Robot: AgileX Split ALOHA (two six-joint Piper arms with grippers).
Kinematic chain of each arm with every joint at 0, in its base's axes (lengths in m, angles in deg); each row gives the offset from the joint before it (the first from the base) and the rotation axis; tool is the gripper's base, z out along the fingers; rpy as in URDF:
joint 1: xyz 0 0 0.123 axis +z
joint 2: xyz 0 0 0 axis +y
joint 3: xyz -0.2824 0 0.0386 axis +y
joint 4: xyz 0.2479 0 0.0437 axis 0.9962 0 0.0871
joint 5: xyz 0 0 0 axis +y
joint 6: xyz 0.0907 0 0.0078 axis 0.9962 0 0.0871
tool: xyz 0 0 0 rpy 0 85 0
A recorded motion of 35 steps. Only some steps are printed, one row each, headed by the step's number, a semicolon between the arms.
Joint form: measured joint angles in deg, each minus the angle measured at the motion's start. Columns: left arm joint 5, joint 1, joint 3, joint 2, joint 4, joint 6; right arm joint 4, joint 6, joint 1, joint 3, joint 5, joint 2.
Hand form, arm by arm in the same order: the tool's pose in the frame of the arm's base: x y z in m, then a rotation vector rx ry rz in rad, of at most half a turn. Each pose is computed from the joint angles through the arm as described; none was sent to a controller.
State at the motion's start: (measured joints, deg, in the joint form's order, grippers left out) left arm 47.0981 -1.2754 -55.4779 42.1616 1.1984 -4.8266; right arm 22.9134 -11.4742 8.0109 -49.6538 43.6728 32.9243
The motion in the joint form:
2: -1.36 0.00 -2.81 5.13 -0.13 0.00; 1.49 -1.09 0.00 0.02 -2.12 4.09
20: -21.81 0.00 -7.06 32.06 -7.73 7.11; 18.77 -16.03 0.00 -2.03 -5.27 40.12
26: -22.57 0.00 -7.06 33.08 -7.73 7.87; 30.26 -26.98 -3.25 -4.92 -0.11 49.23
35: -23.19 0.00 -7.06 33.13 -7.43 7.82; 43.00 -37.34 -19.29 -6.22 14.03 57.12
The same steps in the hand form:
2: 0.1508 -0.0021 0.4016 -0.0593 2.0892 -0.0427; 0.1071 0.0403 0.3887 -0.2164 1.9400 0.4336
20: 0.2890 -0.0109 0.3498 -0.0149 2.1272 -0.1023; 0.2500 0.0732 0.2941 -0.2153 2.3788 0.6357
26: 0.2936 -0.0109 0.3456 -0.0024 2.1316 -0.0933; 0.2809 0.0739 0.2719 -0.2313 2.4268 0.8013
35: 0.2943 -0.0106 0.3462 -0.0004 2.1219 -0.0879; 0.3036 0.0112 0.2512 -0.0179 2.4009 1.0687

